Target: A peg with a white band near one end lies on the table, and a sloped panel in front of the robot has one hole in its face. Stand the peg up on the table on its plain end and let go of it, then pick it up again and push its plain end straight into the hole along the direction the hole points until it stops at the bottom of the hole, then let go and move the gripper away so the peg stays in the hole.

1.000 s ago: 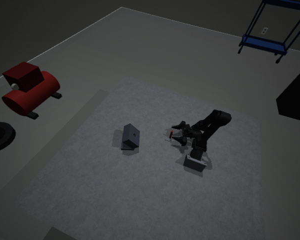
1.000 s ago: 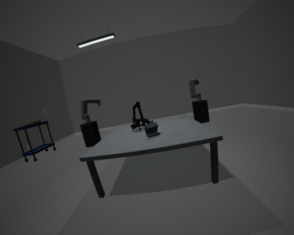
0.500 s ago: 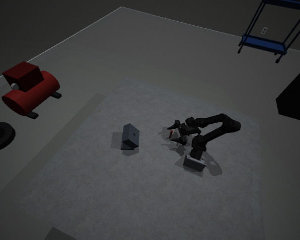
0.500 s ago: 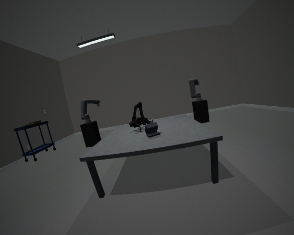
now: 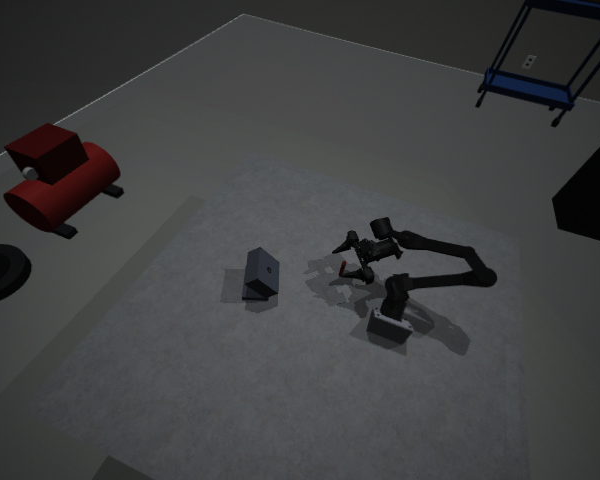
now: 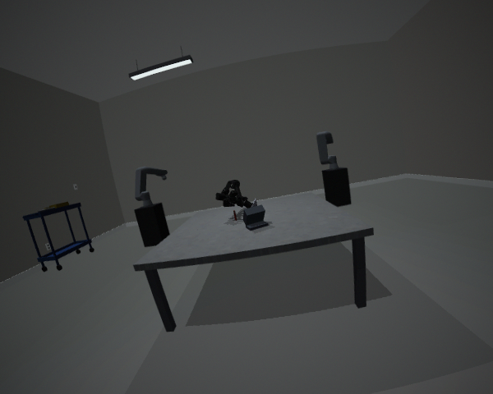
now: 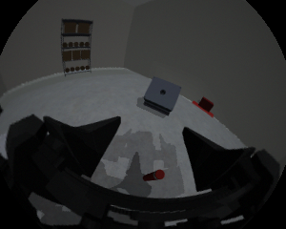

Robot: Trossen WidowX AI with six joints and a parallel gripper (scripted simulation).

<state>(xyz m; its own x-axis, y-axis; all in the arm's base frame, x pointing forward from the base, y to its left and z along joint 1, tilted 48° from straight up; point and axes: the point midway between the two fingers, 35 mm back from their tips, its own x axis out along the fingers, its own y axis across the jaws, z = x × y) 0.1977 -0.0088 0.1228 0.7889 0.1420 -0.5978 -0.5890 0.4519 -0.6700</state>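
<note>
Now: the red peg 2 cm behind my gripper tip, 5 cm to the right of it and 7 cm below it. Round my gripper tip: dark sloped panel: 23 cm ahead, 10 cm to the left, 5 cm below.
</note>
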